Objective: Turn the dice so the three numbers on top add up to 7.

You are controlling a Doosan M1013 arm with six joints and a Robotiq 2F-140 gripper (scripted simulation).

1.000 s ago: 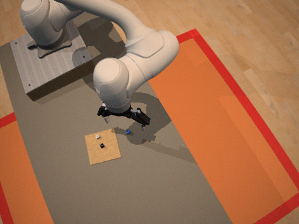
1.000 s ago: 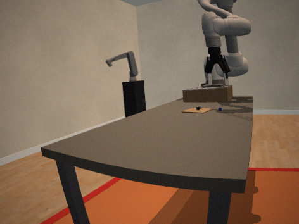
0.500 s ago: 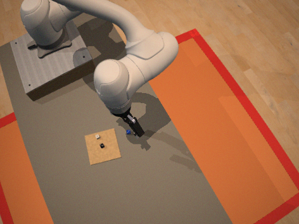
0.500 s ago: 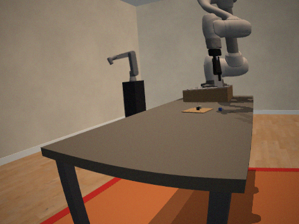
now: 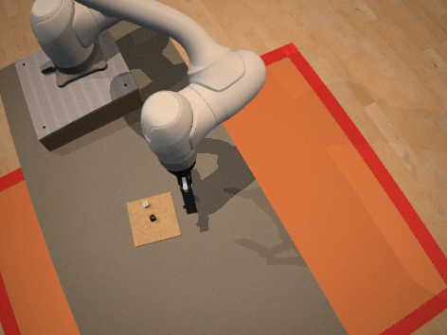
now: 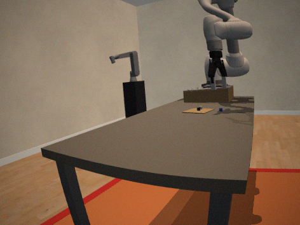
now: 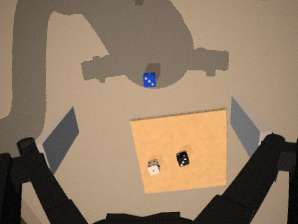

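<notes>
My hand is 13 cm above the blue die and 1 cm past it. Also, from my hand: black die 13 cm to the right, 12 cm below, 1 cm ahead; then tan mat 13 cm to the right, 13 cm below, 1 cm ahead; then white die 14 cm to the right, 12 cm below, 4 cm behind.
</notes>
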